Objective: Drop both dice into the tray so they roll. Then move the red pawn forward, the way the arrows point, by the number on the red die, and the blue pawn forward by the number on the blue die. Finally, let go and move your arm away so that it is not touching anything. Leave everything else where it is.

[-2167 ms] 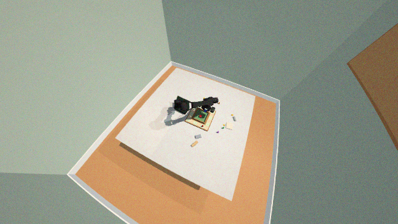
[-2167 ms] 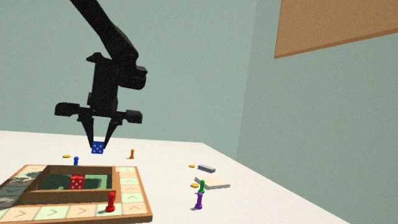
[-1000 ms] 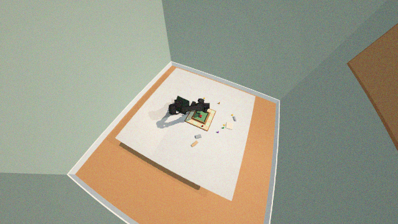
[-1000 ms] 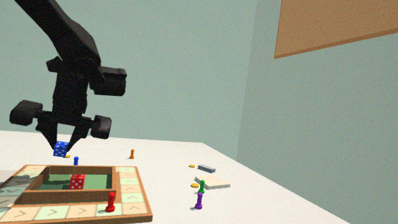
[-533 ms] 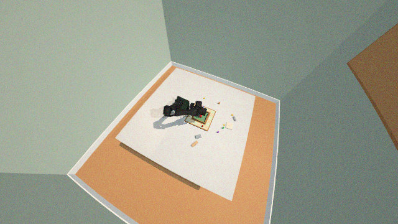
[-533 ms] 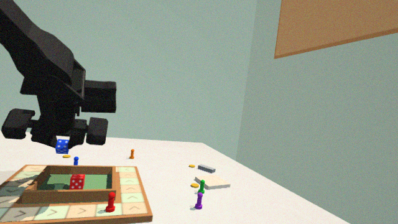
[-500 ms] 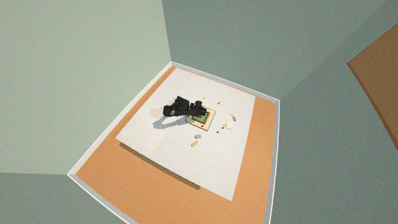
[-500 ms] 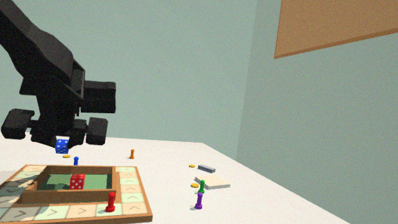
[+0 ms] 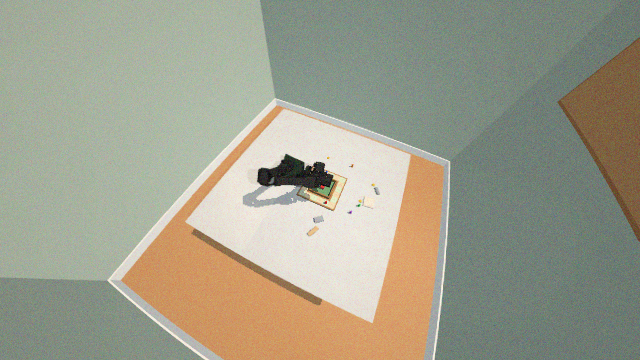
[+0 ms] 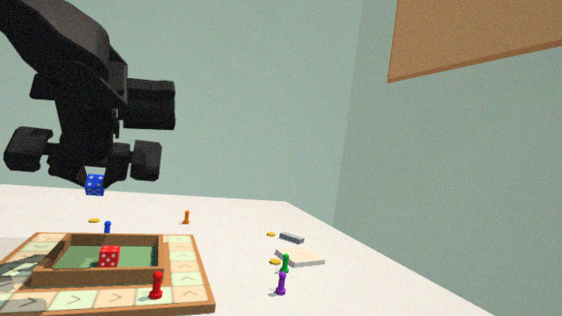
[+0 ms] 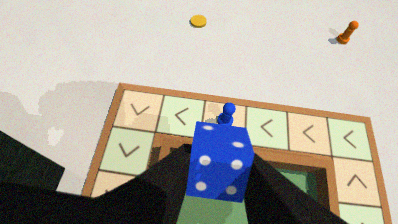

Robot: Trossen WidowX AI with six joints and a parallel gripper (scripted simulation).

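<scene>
The red pawn is 150 mm to the right of my gripper tip, 110 mm ahead of it and 100 mm below it. The rest, counted from my gripper tip: purple pawn: 300 mm ahead, 130 mm to the right, 110 mm below; then orange pawn: 240 mm to the left, 160 mm ahead, 110 mm below; then blue pawn: 100 mm below, 80 mm to the left, 10 mm ahead.
</scene>
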